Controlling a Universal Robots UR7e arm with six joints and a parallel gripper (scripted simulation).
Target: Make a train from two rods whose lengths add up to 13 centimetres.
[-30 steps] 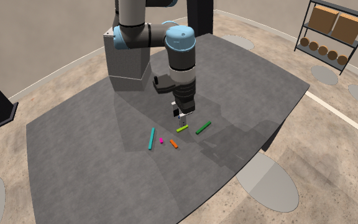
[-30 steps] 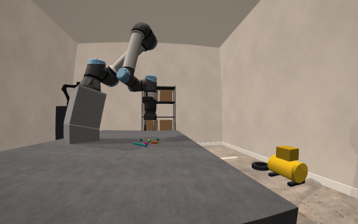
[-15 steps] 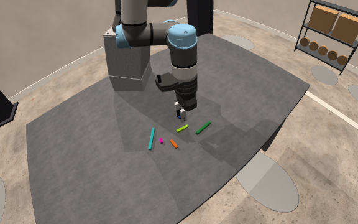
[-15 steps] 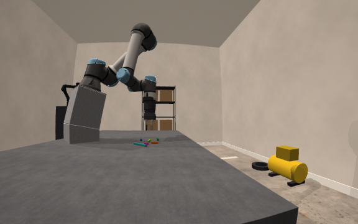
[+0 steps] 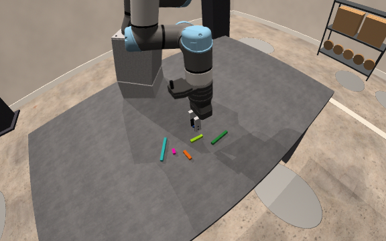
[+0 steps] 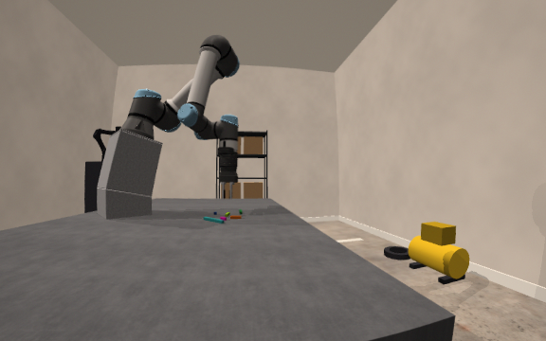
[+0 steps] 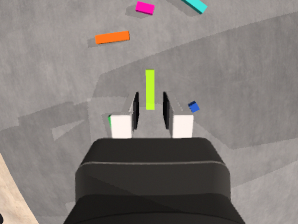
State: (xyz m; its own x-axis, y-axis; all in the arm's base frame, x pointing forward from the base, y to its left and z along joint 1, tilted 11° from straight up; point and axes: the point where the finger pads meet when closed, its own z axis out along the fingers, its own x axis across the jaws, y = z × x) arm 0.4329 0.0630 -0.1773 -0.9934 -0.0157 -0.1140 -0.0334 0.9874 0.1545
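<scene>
My gripper is now 80 mm above the lime rod. Round my hand: green rod (40 mm ahead, 70 mm to the left, 80 mm below); small blue rod (60 mm behind, 20 mm to the left, 80 mm below); orange rod (50 mm ahead, 60 mm to the right, 80 mm below).
</scene>
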